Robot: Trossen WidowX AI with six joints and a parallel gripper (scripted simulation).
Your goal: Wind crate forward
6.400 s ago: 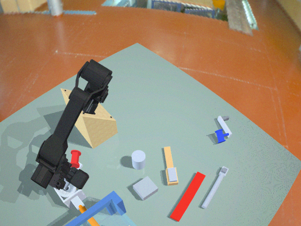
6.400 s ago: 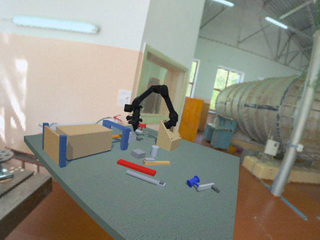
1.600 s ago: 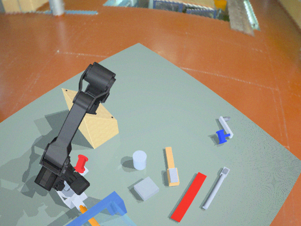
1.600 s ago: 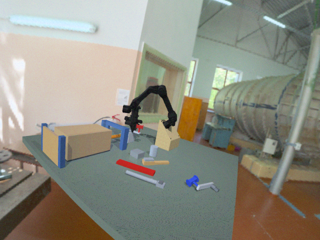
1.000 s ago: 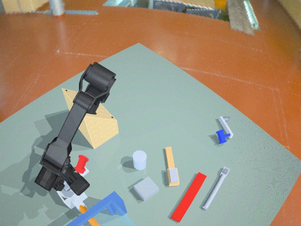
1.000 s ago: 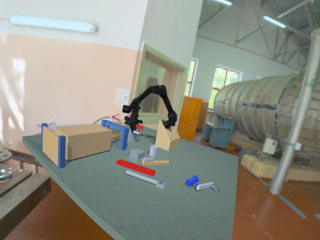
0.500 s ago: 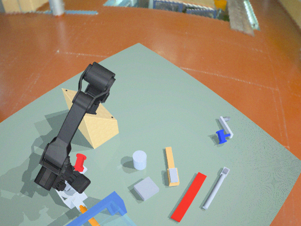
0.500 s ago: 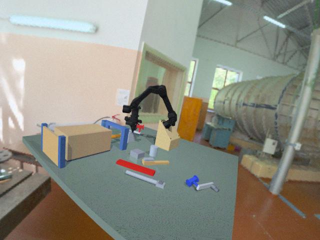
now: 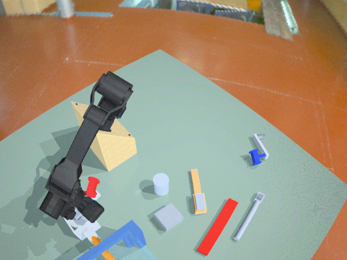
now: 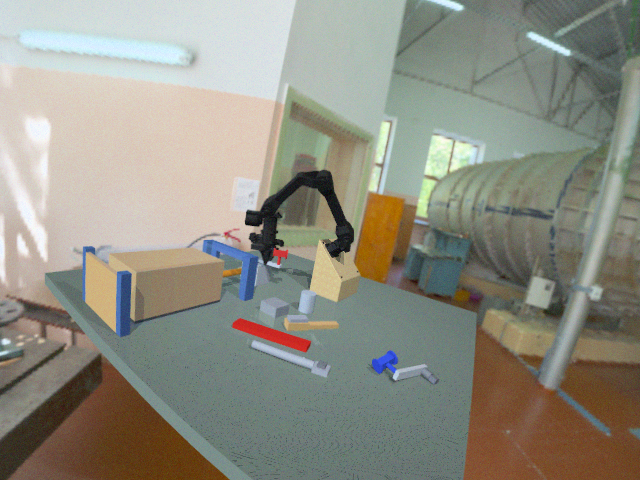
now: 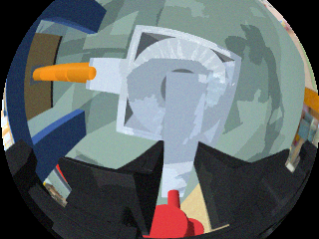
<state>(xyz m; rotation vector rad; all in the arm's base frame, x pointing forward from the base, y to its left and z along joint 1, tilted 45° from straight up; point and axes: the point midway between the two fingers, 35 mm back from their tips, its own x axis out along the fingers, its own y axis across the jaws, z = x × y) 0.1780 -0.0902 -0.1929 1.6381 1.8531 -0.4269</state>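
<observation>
My gripper tip is now 2 cm to the right of the winch handle and 2 cm below it. Round my gripper tip: pale grey winch: 5 cm to the right, 6 cm below; then red knob: 1 cm behind, 5 cm to the left, 5 cm above; then blue frame: 17 cm ahead, 4 cm to the right, 2 cm above.
</observation>
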